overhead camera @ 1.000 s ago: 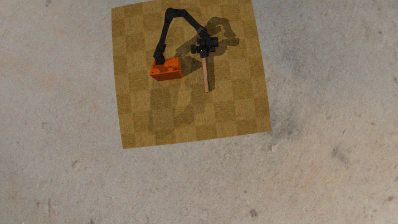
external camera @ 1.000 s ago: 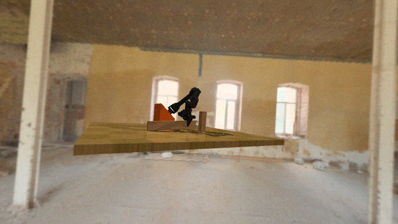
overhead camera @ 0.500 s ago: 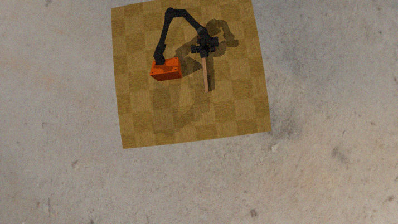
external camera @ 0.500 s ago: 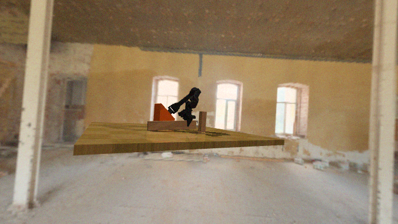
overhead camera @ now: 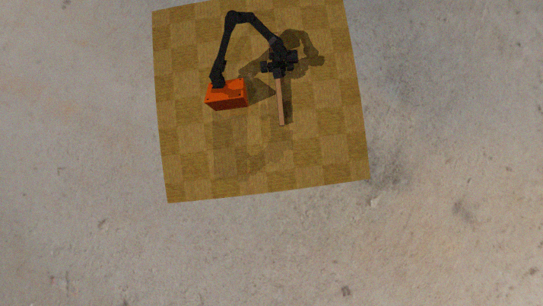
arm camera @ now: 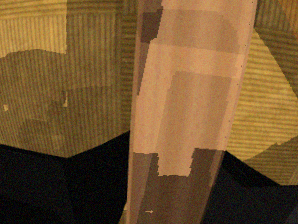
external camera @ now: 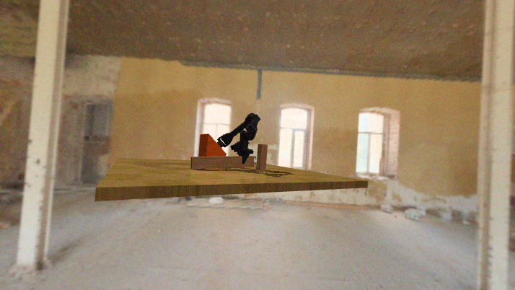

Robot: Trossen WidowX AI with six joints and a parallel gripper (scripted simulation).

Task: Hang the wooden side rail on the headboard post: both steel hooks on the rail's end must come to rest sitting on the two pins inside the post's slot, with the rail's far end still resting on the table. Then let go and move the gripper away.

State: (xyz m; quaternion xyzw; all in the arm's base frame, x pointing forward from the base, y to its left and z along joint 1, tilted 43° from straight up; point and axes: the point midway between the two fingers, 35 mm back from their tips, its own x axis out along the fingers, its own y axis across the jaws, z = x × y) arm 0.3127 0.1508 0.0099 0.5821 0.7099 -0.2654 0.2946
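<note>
The headboard post is 140 mm to the left of my gripper tip, 40 mm above it and 20 mm behind it.
</note>
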